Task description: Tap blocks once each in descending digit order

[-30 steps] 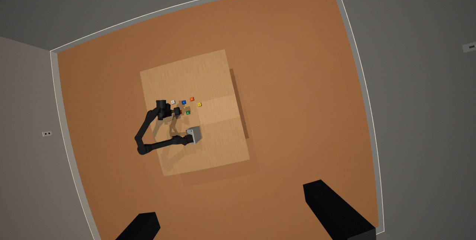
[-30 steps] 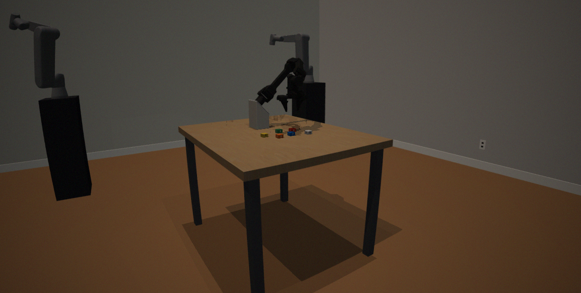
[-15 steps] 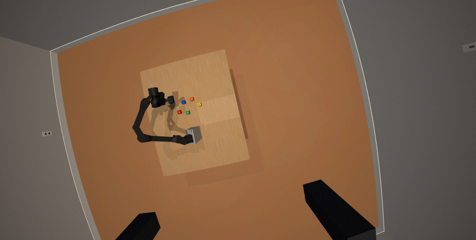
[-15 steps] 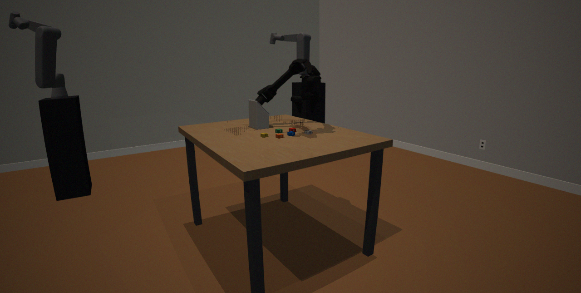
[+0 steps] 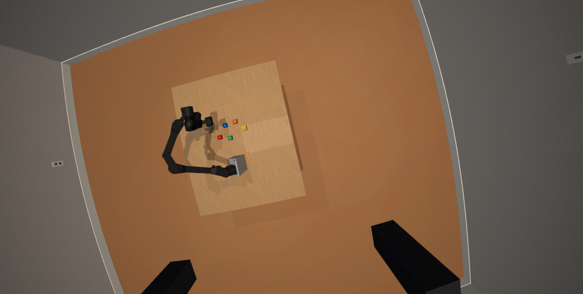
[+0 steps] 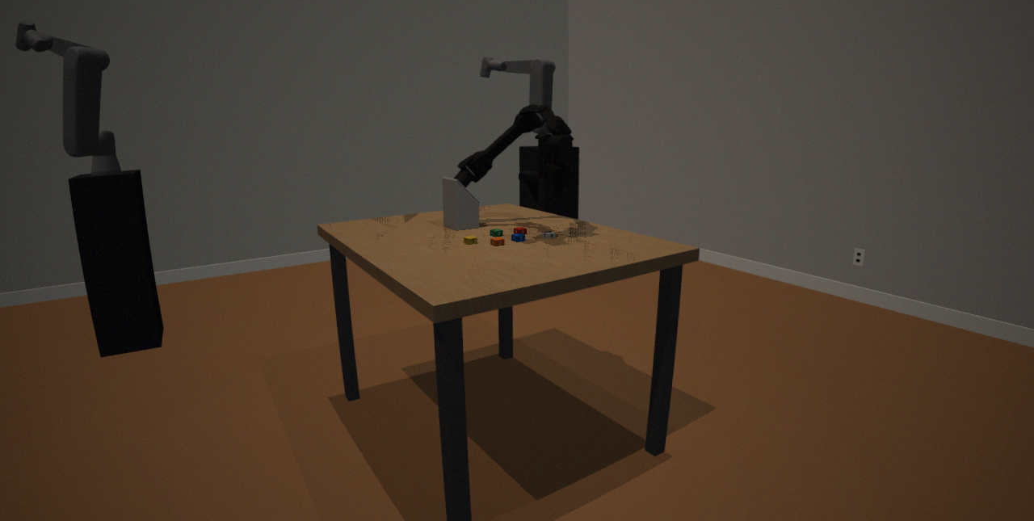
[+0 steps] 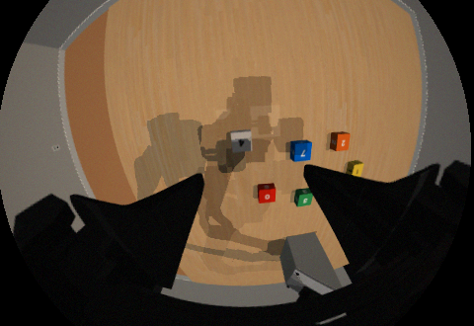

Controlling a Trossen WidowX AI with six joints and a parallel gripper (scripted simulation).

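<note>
The blue block lies 11 cm below my gripper tip, 10 cm to the right of it and 2 cm behind it. From my gripper tip the other things lie so: red block 11 cm below, 11 cm behind, 3 cm to the right; white block 11 cm below, 1 cm to the left; green block 13 cm behind, 11 cm to the right, 11 cm below.
</note>
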